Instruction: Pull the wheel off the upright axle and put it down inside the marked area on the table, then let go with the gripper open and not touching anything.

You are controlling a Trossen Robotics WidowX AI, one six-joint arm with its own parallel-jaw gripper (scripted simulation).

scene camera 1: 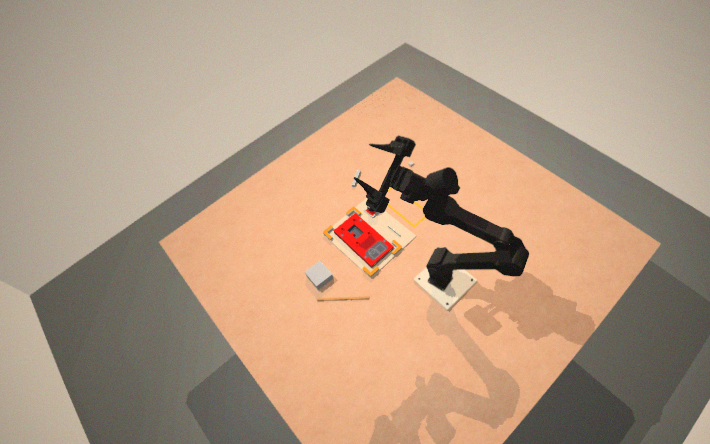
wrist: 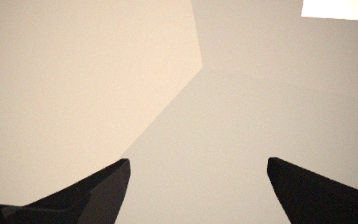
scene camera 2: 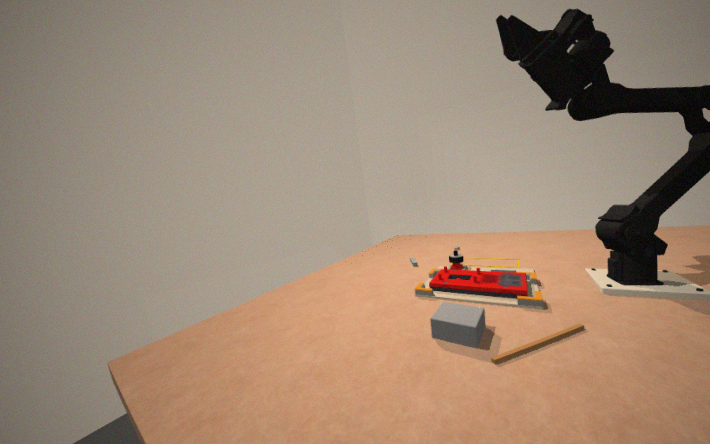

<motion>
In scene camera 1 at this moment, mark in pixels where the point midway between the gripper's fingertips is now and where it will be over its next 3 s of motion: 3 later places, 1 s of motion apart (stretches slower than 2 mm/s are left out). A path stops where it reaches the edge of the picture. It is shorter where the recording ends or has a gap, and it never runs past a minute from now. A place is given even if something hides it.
My gripper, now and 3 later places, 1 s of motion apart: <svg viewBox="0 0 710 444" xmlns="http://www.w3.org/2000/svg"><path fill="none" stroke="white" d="M362 161L328 159L372 194L372 205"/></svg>
</motion>
